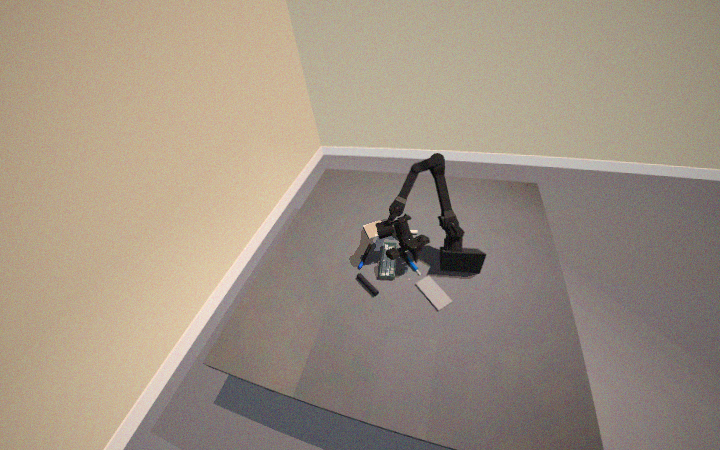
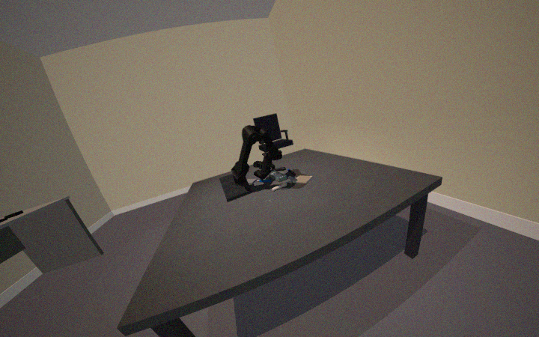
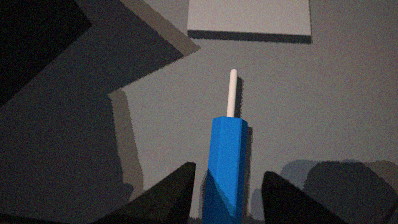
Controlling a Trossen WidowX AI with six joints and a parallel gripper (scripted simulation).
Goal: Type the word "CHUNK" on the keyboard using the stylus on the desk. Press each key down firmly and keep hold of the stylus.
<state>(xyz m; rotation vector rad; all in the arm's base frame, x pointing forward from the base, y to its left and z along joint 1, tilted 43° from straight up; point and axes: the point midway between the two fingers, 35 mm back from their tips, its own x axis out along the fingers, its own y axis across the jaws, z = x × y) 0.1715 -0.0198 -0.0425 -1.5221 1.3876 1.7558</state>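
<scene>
My gripper tip is 1 cm to the right of the blue stylus, 1 cm past it and 1 cm above it. Round my gripper tip: grey flat card (12 cm to the left, 8 cm behind, 1 cm below); black cylinder (18 cm ahead, 11 cm to the left, 1 cm below); white cylinder (20 cm to the right, 3 cm ahead, 1 cm below).
</scene>
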